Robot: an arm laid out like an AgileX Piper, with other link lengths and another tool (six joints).
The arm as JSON. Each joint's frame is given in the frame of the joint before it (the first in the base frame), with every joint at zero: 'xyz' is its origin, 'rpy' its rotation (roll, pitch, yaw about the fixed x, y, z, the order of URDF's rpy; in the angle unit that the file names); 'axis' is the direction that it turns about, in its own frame. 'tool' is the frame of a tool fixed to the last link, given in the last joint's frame.
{
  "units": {
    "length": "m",
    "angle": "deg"
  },
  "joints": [
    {
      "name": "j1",
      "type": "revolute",
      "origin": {
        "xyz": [
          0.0,
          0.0,
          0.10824
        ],
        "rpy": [
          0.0,
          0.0,
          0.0
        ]
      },
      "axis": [
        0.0,
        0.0,
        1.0
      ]
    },
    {
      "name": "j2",
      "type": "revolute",
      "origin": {
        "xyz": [
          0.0,
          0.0,
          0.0
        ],
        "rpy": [
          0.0,
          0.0,
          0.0
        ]
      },
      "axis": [
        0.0,
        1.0,
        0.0
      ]
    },
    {
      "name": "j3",
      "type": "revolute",
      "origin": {
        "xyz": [
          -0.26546,
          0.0,
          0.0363
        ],
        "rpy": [
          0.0,
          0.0,
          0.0
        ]
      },
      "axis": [
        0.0,
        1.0,
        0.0
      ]
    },
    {
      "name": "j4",
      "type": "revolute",
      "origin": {
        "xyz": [
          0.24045,
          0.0,
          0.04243
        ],
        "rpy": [
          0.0,
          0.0,
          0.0
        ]
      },
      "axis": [
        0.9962,
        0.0,
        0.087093
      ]
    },
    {
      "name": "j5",
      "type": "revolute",
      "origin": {
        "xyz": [
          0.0,
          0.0,
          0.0
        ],
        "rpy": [
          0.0,
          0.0,
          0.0
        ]
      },
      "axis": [
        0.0,
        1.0,
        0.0
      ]
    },
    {
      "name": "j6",
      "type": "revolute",
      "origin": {
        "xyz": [
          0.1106,
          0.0,
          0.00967
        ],
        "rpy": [
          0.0,
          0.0,
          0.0
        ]
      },
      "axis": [
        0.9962,
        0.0,
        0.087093
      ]
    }
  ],
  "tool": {
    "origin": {
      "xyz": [
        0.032,
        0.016,
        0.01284
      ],
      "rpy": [
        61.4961,
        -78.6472,
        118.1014
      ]
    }
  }
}
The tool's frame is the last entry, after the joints.
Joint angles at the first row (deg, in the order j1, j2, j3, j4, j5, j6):
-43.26 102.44 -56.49 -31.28 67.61 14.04
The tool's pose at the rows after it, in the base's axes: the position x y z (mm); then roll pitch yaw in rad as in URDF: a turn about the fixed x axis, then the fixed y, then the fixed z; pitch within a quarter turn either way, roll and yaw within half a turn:
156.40 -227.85 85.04 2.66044 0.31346 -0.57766
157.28 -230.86 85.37 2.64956 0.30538 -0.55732
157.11 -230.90 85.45 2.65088 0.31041 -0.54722
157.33 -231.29 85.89 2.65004 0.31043 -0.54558
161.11 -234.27 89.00 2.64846 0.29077 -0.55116
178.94 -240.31 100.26 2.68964 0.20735 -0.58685
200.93 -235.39 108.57 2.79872 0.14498 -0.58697
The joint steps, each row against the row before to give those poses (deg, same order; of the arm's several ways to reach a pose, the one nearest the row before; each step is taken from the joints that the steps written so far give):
0.00 0.01 0.00 -2.24 -1.49 0.00
0.00 0.00 0.00 -1.14 -0.86 -0.29
0.00 -0.01 0.00 -0.12 0.00 -0.57
0.00 0.01 -0.12 -0.06 0.06 -0.12
0.00 0.00 -1.03 0.23 0.00 0.18
0.00 0.00 -4.24 4.01 0.06 0.17
0.46 0.00 -3.67 7.62 -0.06 -2.93

